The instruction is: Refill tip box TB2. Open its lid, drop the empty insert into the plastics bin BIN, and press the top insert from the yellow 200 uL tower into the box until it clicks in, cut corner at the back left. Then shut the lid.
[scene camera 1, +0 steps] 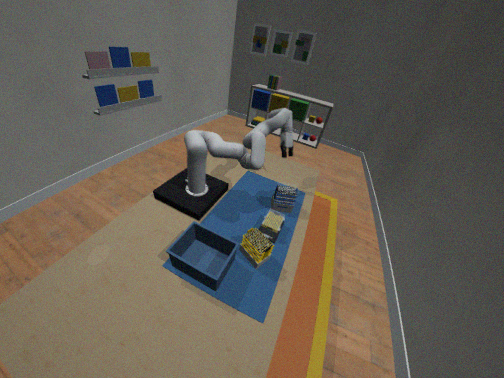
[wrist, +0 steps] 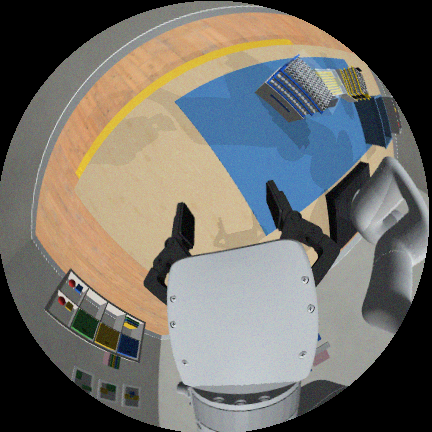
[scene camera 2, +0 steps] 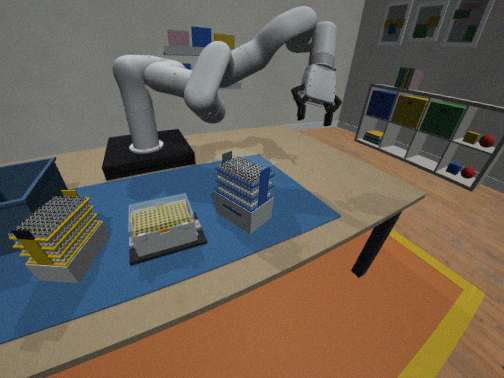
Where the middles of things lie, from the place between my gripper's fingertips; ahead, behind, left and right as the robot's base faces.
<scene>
I see the blue-trimmed insert tower (scene camera 2: 244,182) 25 cm to the right of my hand, 13 cm ahead of it and 12 cm below it. Also, from my hand: dark blue bin (scene camera 2: 36,182): 79 cm to the right, 13 cm below, 5 cm ahead; then tip box lid (scene camera 2: 147,217): 44 cm to the right, 17 cm ahead, 13 cm below.
</scene>
